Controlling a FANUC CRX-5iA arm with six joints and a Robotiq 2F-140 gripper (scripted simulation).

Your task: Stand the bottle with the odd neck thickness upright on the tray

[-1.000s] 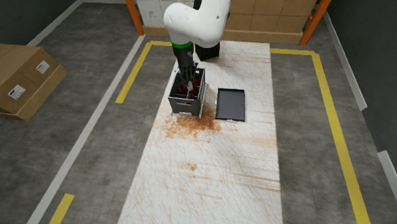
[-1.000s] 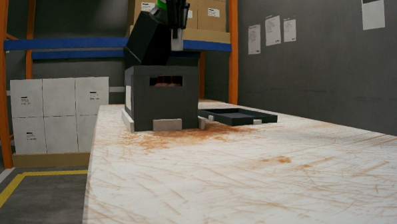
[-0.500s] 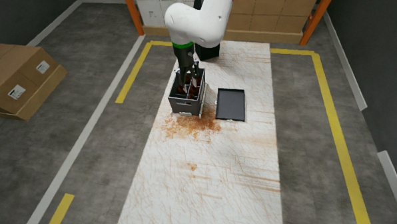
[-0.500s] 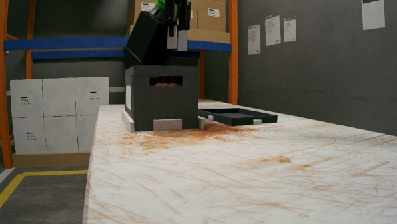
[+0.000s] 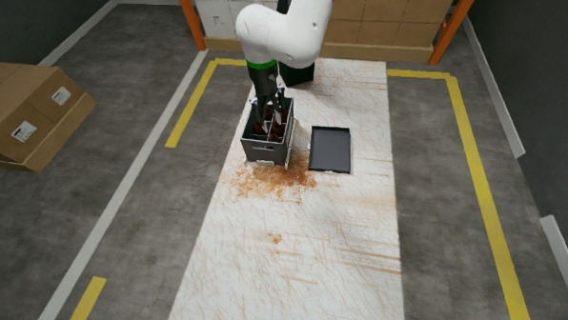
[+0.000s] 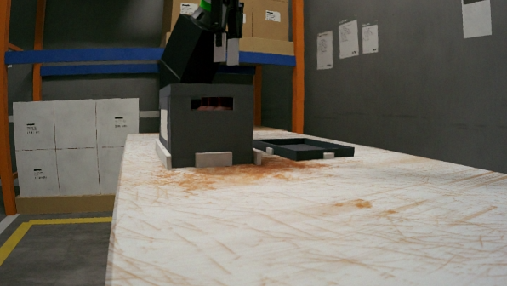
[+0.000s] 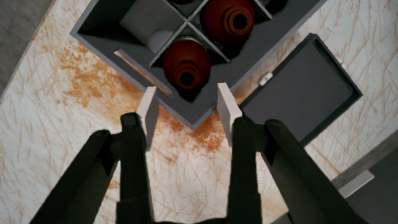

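The grey crate lies 90 mm behind my hand, 50 mm to the right of it and 170 mm below it. Round my hand: dark tray 100 mm behind, 240 mm to the left, 240 mm below.
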